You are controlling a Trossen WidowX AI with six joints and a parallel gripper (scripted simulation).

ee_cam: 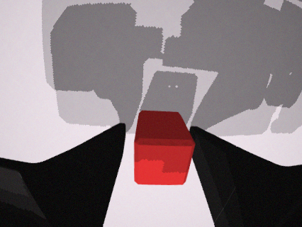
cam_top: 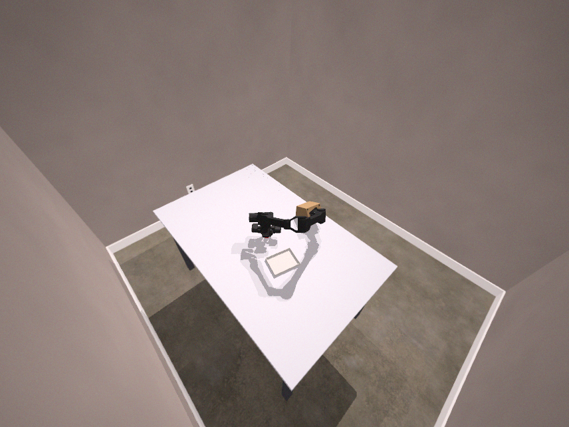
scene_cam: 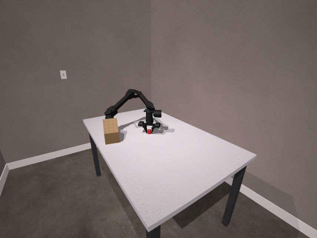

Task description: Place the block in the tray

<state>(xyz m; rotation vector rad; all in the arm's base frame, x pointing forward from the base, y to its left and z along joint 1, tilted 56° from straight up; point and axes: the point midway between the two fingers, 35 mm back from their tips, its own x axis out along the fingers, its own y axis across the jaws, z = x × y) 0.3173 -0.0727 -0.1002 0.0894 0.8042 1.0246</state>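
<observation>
Now: hand 2 cm above the red block. The rest, counted from my hand: white tray (4 cm ahead, 22 cm to the left, 3 cm below).
</observation>
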